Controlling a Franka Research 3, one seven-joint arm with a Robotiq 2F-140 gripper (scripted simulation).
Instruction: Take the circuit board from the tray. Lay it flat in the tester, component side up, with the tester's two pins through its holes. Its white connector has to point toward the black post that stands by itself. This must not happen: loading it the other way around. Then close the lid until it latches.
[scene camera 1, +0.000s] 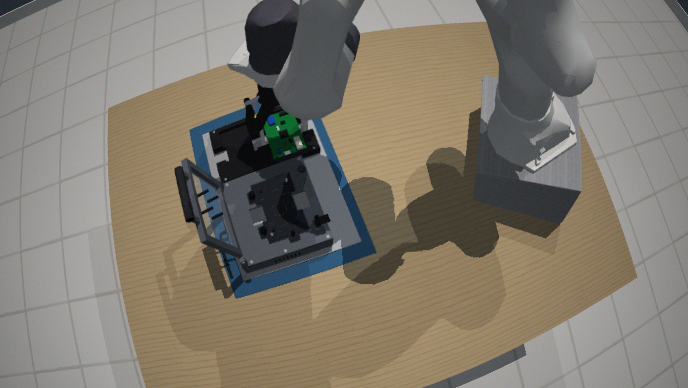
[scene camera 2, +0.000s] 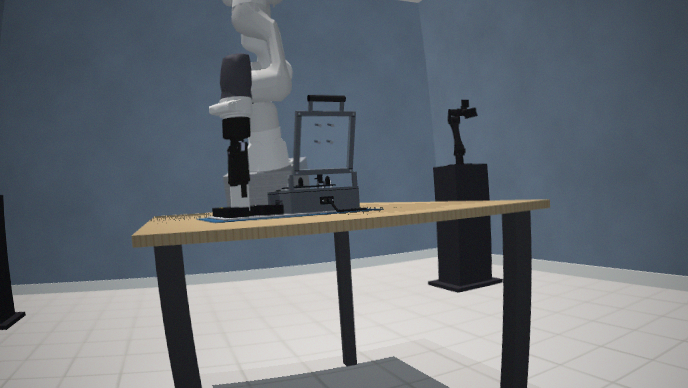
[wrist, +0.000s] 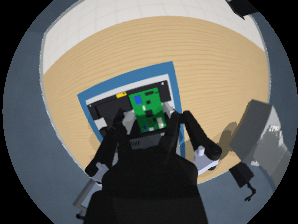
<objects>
My gripper (scene camera 1: 283, 133) is 102 cm from the lens. A green circuit board (scene camera 1: 283, 133) is 102 cm from the lens.
</objects>
